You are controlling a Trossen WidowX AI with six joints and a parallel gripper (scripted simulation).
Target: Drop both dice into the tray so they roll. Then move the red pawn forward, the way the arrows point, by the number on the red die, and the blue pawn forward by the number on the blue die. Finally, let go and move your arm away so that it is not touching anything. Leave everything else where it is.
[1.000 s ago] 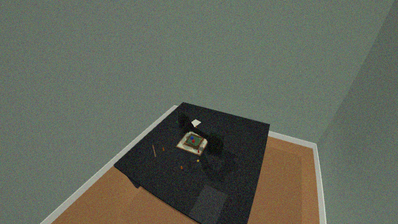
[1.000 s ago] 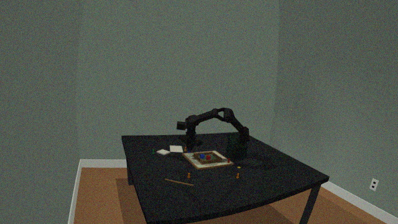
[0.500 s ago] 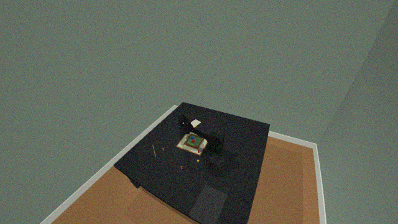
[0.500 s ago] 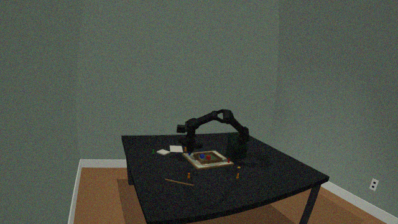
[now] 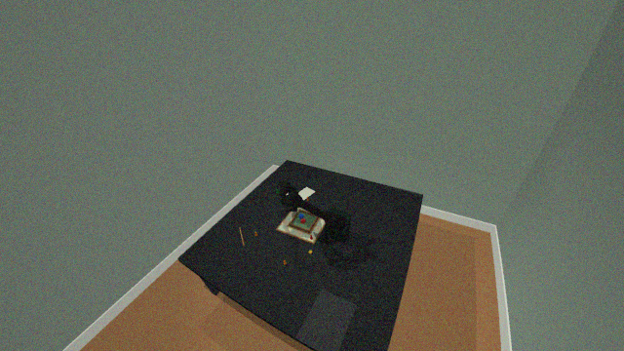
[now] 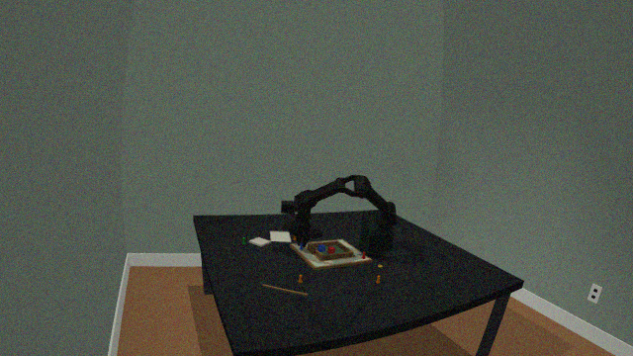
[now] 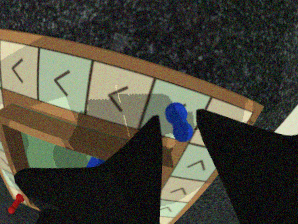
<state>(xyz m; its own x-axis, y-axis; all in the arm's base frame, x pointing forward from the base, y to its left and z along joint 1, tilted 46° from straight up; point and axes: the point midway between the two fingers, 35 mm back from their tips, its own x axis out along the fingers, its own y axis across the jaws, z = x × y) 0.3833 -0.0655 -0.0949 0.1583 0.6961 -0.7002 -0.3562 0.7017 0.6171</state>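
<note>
Right now the blue pawn is right at my gripper tip. Also, from my gripper tip: green pawn: 230 mm ahead, 160 mm to the right, 10 mm below; red pawn: 210 mm behind, 200 mm to the left; green tray: 110 mm behind, 80 mm to the left, 20 mm below.
</note>
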